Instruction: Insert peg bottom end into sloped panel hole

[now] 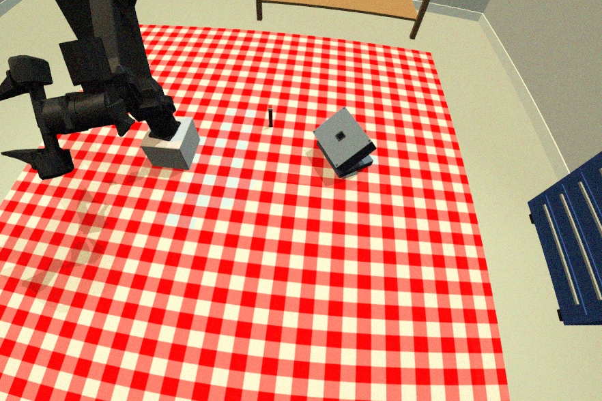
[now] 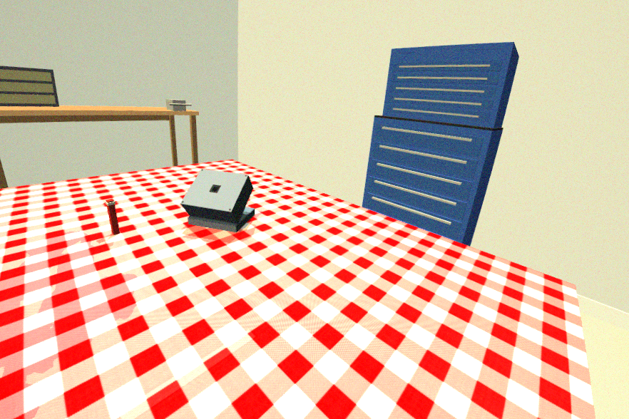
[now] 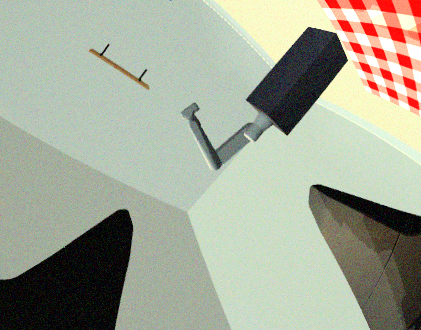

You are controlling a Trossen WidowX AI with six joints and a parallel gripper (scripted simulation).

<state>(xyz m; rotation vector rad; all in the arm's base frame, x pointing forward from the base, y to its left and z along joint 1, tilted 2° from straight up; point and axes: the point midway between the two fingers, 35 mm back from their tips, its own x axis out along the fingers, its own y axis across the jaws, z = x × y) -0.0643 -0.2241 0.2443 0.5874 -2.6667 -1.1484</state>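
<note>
Right now the dark red square peg is 340 mm ahead of my gripper tip, 400 mm to the left of it and 280 mm below it. The rest, counted from my gripper tip: grey sloped panel: 560 mm ahead, 350 mm to the left, 270 mm below.
</note>
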